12 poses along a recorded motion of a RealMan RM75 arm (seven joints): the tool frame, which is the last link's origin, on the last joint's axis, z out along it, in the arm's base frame.
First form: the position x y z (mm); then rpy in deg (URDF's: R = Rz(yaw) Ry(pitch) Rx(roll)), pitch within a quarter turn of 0, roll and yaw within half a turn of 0.
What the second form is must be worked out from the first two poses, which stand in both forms.
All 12 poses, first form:
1: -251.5 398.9 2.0 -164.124 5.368 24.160
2: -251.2 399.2 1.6 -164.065 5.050 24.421
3: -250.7 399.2 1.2 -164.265 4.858 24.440
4: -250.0 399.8 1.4 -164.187 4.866 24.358
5: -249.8 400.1 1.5 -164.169 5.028 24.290
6: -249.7 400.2 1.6 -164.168 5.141 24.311
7: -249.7 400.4 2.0 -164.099 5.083 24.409
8: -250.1 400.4 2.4 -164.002 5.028 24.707
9: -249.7 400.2 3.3 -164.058 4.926 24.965
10: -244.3 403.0 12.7 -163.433 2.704 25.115
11: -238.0 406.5 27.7 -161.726 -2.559 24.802
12: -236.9 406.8 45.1 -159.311 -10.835 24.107
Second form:
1: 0.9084 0.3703 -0.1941 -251.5; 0.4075 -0.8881 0.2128 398.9; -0.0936 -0.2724 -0.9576 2.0; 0 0 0 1
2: 0.9070 0.3755 -0.1906 -251.2; 0.4118 -0.8855 0.2150 399.2; -0.0880 -0.2735 -0.9578 1.6; 0 0 0 1
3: 0.9071 0.3773 -0.1864 -250.7; 0.4123 -0.8858 0.2132 399.2; -0.0847 -0.2702 -0.9591 1.2; 0 0 0 1
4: 0.9077 0.3758 -0.1867 -250.0; 0.4110 -0.8860 0.2146 399.8; -0.0848 -0.2715 -0.9587 1.4; 0 0 0 1
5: 0.9080 0.3740 -0.1891 -249.8; 0.4098 -0.8867 0.2140 400.1; -0.0876 -0.2718 -0.9584 1.5; 0 0 0 1
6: 0.9077 0.3738 -0.1909 -249.7; 0.4100 -0.8868 0.2131 400.2; -0.0896 -0.2717 -0.9582 1.6; 0 0 0 1
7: 0.9070 0.3753 -0.1908 -249.7; 0.4116 -0.8858 0.2143 400.4; -0.0886 -0.2729 -0.9580 2.0; 0 0 0 1
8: 0.9050 0.3798 -0.1917 -250.1; 0.4164 -0.8834 0.2152 400.4; -0.0876 -0.2745 -0.9576 2.4; 0 0 0 1
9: 0.9032 0.3845 -0.1908 -249.7; 0.4205 -0.8817 0.2142 400.2; -0.0859 -0.2736 -0.9580 3.3; 0 0 0 1
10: 0.9044 0.3946 -0.1620 -244.3; 0.4240 -0.8736 0.2390 403.0; -0.0472 -0.2848 -0.9574 12.7; 0 0 0 1
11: 0.9069 0.4110 -0.0930 -238.0; 0.4191 -0.8561 0.3024 406.5; 0.0446 -0.3132 -0.9486 27.7; 0 0 0 1
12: 0.8965 0.4427 0.0162 -236.9; 0.4012 -0.8268 0.3943 406.8; 0.1880 -0.3470 -0.9188 45.1; 0 0 0 1
